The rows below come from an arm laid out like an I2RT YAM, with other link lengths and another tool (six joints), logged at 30 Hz.
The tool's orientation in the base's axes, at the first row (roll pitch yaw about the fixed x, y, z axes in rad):
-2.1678 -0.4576 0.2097
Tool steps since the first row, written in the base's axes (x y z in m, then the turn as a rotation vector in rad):
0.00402 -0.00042 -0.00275 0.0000 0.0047 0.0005
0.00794 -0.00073 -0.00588 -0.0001 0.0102 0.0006
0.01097 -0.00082 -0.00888 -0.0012 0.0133 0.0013
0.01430 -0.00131 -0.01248 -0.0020 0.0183 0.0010
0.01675 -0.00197 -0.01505 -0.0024 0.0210 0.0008
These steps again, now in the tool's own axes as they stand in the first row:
0.00223 0.00415 0.00131 0.0011 -0.0026 0.0038
0.00423 0.00848 0.00290 0.0021 -0.0053 0.0085
0.00555 0.01218 0.00455 0.0020 -0.0078 0.0107
0.00679 0.01666 0.00618 0.0021 -0.0104 0.0151
0.00768 0.02005 0.00708 0.0022 -0.0117 0.0175

